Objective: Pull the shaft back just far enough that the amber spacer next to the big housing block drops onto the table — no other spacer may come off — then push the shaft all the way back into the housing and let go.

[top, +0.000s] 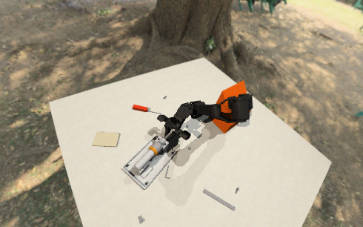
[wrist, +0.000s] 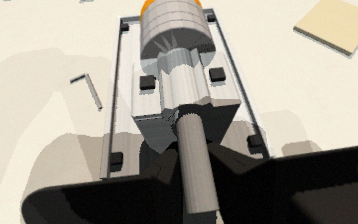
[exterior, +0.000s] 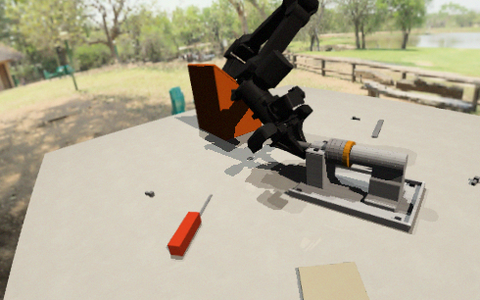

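Right now the grey spacer is 6 cm ahead of my gripper tip, 3 cm to the left of it and 2 cm above it. Also, from my gripper tip: amber spacer: 8 cm ahead, 4 cm to the left, 2 cm above; then allen key: 6 cm ahead, 15 cm to the left, 5 cm below; then grey shaft: 3 cm ahead, 2 cm to the left, 2 cm above.
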